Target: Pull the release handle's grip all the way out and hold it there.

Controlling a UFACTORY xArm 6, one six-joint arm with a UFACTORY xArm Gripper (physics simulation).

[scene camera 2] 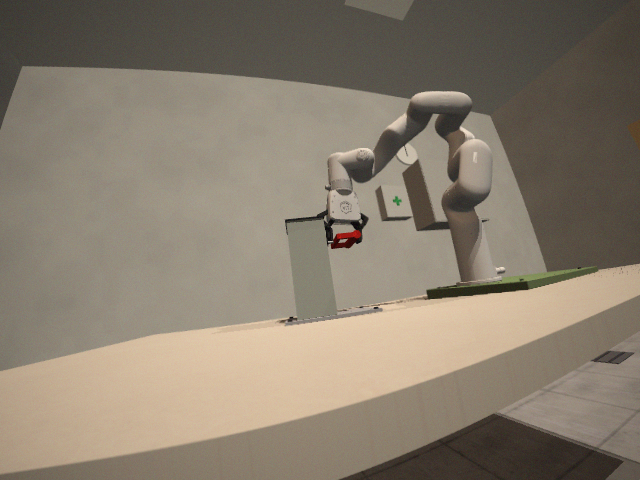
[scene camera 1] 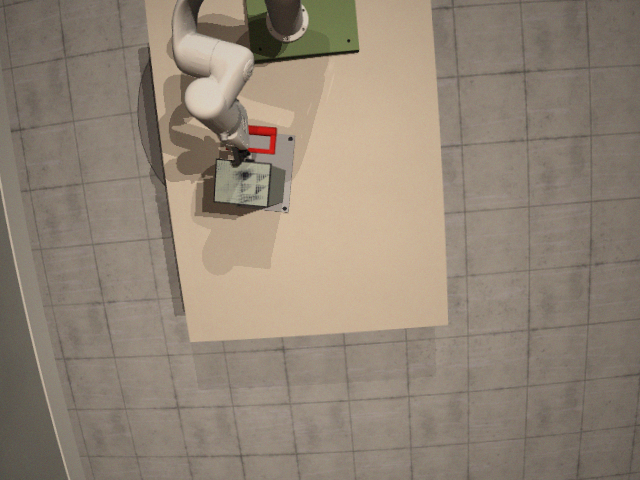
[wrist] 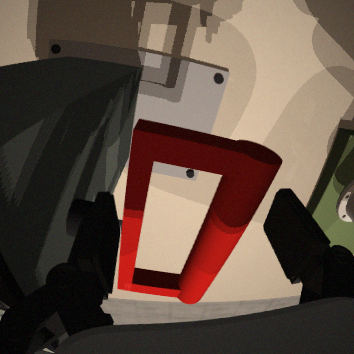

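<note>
The red release handle [scene camera 1: 272,140] [scene camera 2: 355,236] [wrist: 220,237] is an upturned rectangular frame with a thick round grip bar on its outer side. It sticks out from the side of a tall grey-green housing [scene camera 1: 241,183] [scene camera 2: 310,268] [wrist: 40,135], high above the table. My gripper [scene camera 1: 240,155] [scene camera 2: 344,239] [wrist: 196,210] is open and points down at the handle. In the wrist view one finger is between the housing and the handle's inner bar, and the other is beyond the grip bar, with a gap. The left finger mostly hides the handle's shaft.
The housing stands on a grey base plate [scene camera 1: 283,155] [scene camera 2: 361,312] [wrist: 200,100] with dark bolts, near the left edge of the beige table [scene camera 1: 361,206] [scene camera 2: 258,372]. The arm's green mounting plate [scene camera 1: 330,31] [scene camera 2: 553,280] [wrist: 330,210] lies behind the handle.
</note>
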